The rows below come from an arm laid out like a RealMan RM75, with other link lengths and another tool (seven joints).
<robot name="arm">
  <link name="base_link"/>
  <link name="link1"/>
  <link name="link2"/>
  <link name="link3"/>
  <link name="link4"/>
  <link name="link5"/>
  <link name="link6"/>
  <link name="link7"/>
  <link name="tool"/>
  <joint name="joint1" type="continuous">
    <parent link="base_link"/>
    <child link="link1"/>
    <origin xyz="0 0 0.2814" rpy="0 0 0"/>
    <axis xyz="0 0 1"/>
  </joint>
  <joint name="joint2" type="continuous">
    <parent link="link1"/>
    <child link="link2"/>
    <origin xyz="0 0 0" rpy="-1.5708 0 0"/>
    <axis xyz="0 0 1"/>
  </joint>
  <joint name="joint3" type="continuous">
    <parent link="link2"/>
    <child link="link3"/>
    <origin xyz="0 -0.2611 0" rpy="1.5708 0 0"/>
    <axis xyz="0 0 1"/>
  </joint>
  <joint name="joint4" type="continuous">
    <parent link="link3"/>
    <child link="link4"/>
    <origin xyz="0 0 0" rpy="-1.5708 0 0"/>
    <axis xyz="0 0 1"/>
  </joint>
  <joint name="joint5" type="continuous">
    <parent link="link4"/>
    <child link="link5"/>
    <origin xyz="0 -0.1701 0" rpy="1.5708 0 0"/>
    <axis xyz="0 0 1"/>
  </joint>
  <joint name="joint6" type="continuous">
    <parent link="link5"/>
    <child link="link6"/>
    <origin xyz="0 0 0" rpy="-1.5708 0 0"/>
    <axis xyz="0 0 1"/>
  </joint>
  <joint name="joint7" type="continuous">
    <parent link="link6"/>
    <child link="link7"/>
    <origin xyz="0 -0.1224 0" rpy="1.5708 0 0"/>
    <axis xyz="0 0 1"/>
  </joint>
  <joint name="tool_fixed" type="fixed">
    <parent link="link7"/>
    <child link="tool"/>
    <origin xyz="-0.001 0.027 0.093" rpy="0 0.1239 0.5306"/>
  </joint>
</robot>
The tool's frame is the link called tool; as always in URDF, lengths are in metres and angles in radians. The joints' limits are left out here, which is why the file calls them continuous.
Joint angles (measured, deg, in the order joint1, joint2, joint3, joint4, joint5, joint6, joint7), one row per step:
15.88 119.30 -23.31 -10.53 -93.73 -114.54 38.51
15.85 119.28 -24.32 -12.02 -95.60 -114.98 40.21
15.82 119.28 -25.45 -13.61 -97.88 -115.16 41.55
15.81 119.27 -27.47 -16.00 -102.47 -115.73 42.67
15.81 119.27 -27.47 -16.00 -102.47 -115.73 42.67
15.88 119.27 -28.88 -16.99 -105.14 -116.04 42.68
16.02 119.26 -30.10 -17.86 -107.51 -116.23 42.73
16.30 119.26 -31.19 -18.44 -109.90 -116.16 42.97
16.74 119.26 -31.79 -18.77 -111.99 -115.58 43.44
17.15 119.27 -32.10 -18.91 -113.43 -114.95 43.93
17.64 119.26 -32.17 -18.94 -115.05 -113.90 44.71
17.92 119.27 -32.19 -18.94 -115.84 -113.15 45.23
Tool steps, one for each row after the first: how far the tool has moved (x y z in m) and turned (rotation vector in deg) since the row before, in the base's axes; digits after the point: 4 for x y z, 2 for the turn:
-0.0012 -0.0060 -0.0046 -3.12 -0.91 1.55
-0.0003 -0.0065 -0.0064 -3.31 -1.54 1.55
0.0003 -0.0141 -0.0123 -5.58 -3.22 3.20
0.0000 0.0000 0.0000 0.00 0.00 0.00
0.0005 -0.0092 -0.0076 -3.12 -1.95 2.06
0.0010 -0.0079 -0.0063 -2.77 -1.78 1.79
0.0012 -0.0070 -0.0063 -2.91 -1.68 1.45
0.0017 -0.0037 -0.0057 -2.42 -1.60 0.72
0.0013 -0.0015 -0.0042 -1.68 -1.17 0.27
0.0021 -0.0003 -0.0048 -1.77 -1.41 -0.20
0.0013 0.0005 -0.0028 -0.89 -0.83 -0.29

